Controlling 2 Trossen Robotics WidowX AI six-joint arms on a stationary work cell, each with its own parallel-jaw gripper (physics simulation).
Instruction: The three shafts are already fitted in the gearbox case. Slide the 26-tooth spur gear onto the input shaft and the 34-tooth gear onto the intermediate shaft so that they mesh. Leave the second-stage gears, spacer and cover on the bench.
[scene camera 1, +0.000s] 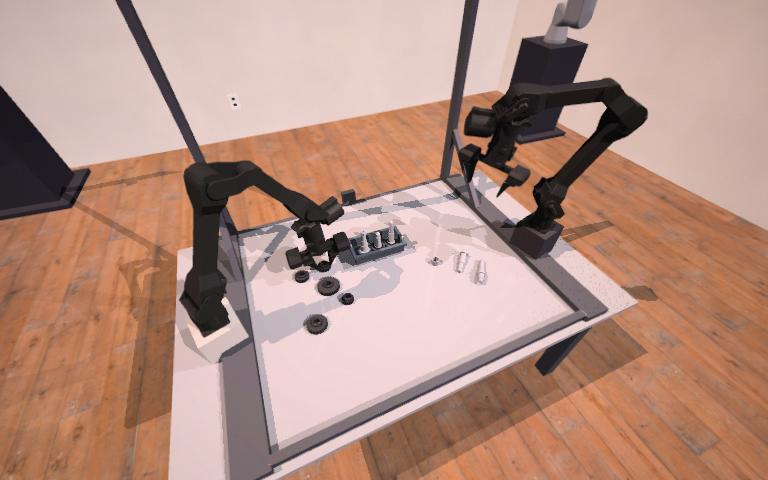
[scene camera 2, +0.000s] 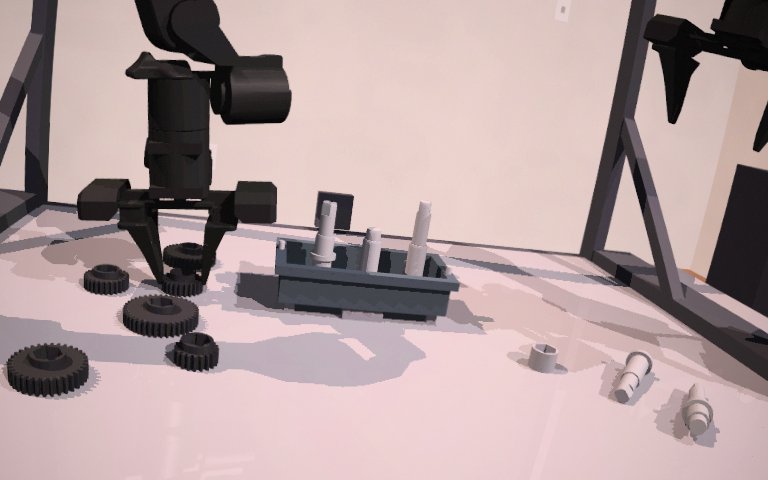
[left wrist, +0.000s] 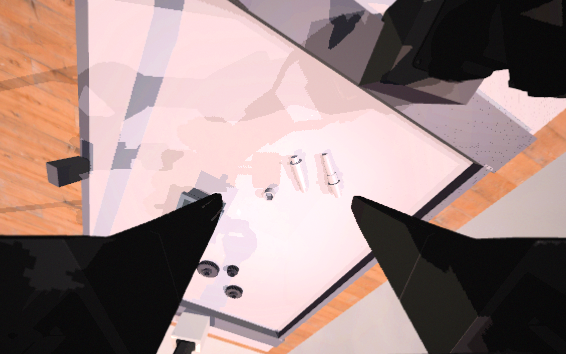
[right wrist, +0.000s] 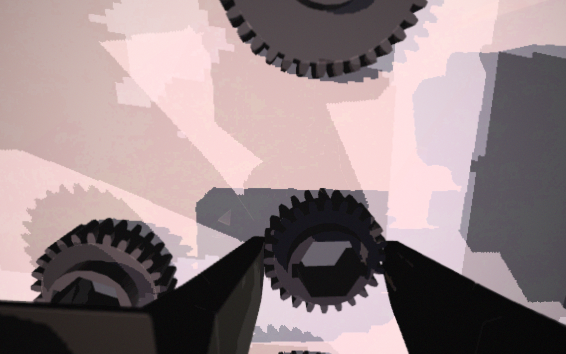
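Pixels of known places: left gripper, fingertip midpoint: (scene camera 1: 482, 189) (scene camera 2: 711, 136) (left wrist: 288, 200); right gripper, fingertip midpoint: (scene camera 1: 324, 266) (scene camera 2: 182, 283) (right wrist: 323, 250); left arm's base at its link origin: (scene camera 1: 540, 224) (left wrist: 458, 38); right arm's base at its link origin: (scene camera 1: 212, 321) (left wrist: 186, 344).
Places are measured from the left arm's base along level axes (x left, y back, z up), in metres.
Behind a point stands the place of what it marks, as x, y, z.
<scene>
The grey gearbox case (scene camera 1: 378, 254) {-0.261, -0.440, -0.078} (scene camera 2: 362, 294) {-0.259, -0.436, -0.080} stands with three pale shafts (scene camera 2: 324, 234) {-0.302, -0.466, -0.034} (scene camera 2: 370, 249) {-0.288, -0.421, -0.044} (scene camera 2: 420, 232) {-0.277, -0.375, -0.021} upright and bare; which is the input shaft I cannot tell. My right gripper (scene camera 2: 181, 281) {-0.341, -0.596, -0.101} (right wrist: 323, 250) {-0.341, -0.596, -0.101} points down, shut on a small dark spur gear (scene camera 1: 323, 266) {-0.332, -0.602, -0.089} (scene camera 2: 182, 287) {-0.324, -0.598, -0.099} (right wrist: 325, 295) {-0.332, -0.599, -0.090} at bench level, left of the case. A large dark gear (scene camera 2: 189, 254) {-0.414, -0.581, -0.095} (right wrist: 320, 50) {-0.404, -0.585, -0.095} lies behind it, partly hidden by a finger in scene camera 2. Tooth counts are not readable. My left gripper (scene camera 1: 484, 187) {-0.131, -0.157, 0.126} (scene camera 2: 714, 135) {-0.131, -0.157, 0.126} (left wrist: 288, 200) {-0.131, -0.157, 0.126} is open and empty, high above the bench.
Near the right gripper lie a small gear (scene camera 1: 301, 276) {-0.337, -0.675, -0.089} (scene camera 2: 106, 279) {-0.333, -0.671, -0.095}, a large gear (scene camera 1: 328, 285) {-0.255, -0.628, -0.090} (scene camera 2: 160, 316) {-0.247, -0.626, -0.095}, another small gear (scene camera 1: 347, 298) {-0.181, -0.608, -0.089} (scene camera 2: 196, 352) {-0.177, -0.604, -0.094} and another large gear (scene camera 1: 316, 323) {-0.180, -0.713, -0.104} (scene camera 2: 48, 370) {-0.156, -0.711, -0.095}. A pale spacer (scene camera 1: 434, 260) {-0.150, -0.296, -0.104} (scene camera 2: 543, 358) {-0.133, -0.308, -0.094} and two loose pale shaft-like parts (scene camera 2: 633, 376) {-0.080, -0.244, -0.092} (scene camera 2: 697, 410) {-0.007, -0.245, -0.084} lie right of the case.
</scene>
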